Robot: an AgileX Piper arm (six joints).
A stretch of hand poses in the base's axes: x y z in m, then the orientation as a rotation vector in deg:
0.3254 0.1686 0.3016 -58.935 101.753 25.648
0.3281 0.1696 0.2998 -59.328 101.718 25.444
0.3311 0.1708 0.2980 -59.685 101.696 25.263
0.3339 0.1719 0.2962 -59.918 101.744 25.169
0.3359 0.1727 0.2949 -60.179 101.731 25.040
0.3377 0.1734 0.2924 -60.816 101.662 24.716
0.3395 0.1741 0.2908 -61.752 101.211 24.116
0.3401 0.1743 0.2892 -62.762 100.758 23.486
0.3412 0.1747 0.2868 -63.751 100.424 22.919
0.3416 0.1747 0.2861 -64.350 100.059 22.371
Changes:
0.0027 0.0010 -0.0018 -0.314 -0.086 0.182
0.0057 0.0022 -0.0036 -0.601 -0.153 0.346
0.0085 0.0033 -0.0054 -0.800 -0.134 0.449
0.0105 0.0041 -0.0067 -1.010 -0.178 0.570
0.0123 0.0048 -0.0092 -1.512 -0.320 0.870
0.0141 0.0055 -0.0108 -2.183 -0.870 1.345
0.0147 0.0057 -0.0124 -2.914 -1.422 1.858
0.0158 0.0061 -0.0148 -3.648 -1.842 2.357
0.0162 0.0061 -0.0155 -4.145 -2.320 2.612

